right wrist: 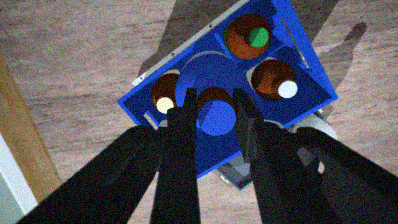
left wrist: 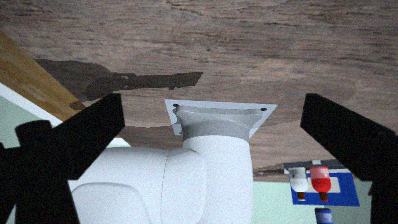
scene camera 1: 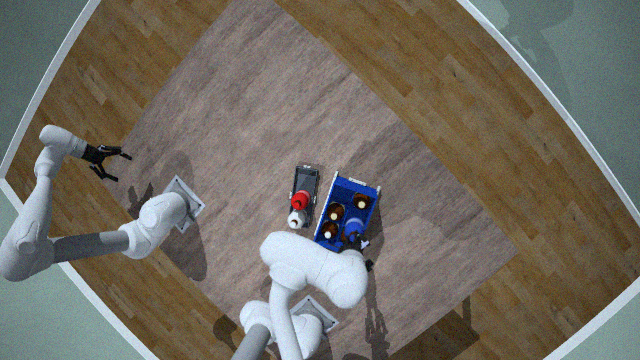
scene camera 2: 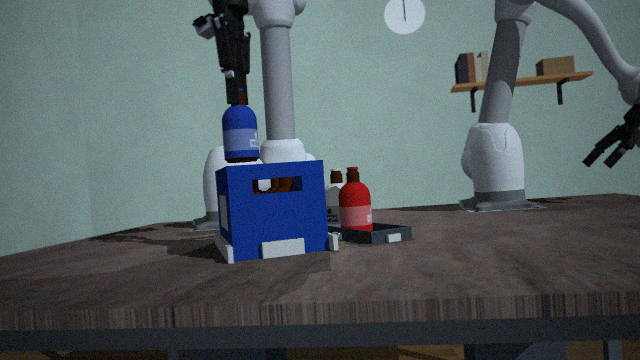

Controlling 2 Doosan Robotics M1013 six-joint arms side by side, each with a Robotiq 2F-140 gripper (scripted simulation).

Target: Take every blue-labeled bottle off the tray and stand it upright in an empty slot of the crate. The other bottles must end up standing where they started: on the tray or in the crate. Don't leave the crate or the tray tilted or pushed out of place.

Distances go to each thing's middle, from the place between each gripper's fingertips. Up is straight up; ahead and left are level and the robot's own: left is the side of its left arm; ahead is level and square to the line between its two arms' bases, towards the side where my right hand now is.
Now: right hand 8 cm above the blue-labeled bottle [scene camera 2: 239,123]. Round my right hand: green-capped bottle [right wrist: 244,32]: 8 cm behind, 3 cm to the right, 26 cm below; red bottle [scene camera 2: 355,210]: 11 cm behind, 23 cm to the left, 26 cm below; blue crate [scene camera 2: 253,219]: 2 cm behind, 4 cm to the left, 26 cm below.
Right now the red bottle is 500 mm ahead of my left hand [scene camera 1: 124,169], 770 mm to the right of it and 40 mm below it. From my left hand the other things lie so: green-capped bottle (530 mm ahead, 1040 mm to the right, 30 mm below); dark tray [scene camera 2: 378,235] (500 mm ahead, 770 mm to the right, 110 mm below); blue crate (590 mm ahead, 960 mm to the right, 40 mm below).
